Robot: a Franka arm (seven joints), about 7 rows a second.
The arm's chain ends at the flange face. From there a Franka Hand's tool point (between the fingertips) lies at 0.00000 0.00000 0.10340 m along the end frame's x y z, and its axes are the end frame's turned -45 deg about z.
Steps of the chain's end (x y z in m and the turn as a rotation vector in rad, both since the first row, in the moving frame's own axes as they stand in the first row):
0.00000, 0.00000, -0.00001, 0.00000, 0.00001, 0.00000
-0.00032, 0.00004, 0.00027, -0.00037, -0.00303, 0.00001
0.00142, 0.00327, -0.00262, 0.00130, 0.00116, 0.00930
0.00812, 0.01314, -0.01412, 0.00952, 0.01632, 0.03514
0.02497, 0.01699, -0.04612, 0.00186, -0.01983, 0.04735
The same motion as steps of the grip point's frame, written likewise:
0.00000, 0.00000, -0.00001, -0.00001, 0.00001, 0.00000
-0.00050, -0.00039, 0.00027, 0.00188, -0.00240, 0.00001
-0.00113, 0.00331, -0.00262, 0.00010, 0.00174, 0.00930
-0.00167, 0.01556, -0.01414, -0.00481, 0.01827, 0.03514
0.00437, 0.02805, -0.04614, 0.01534, -0.01271, 0.04735

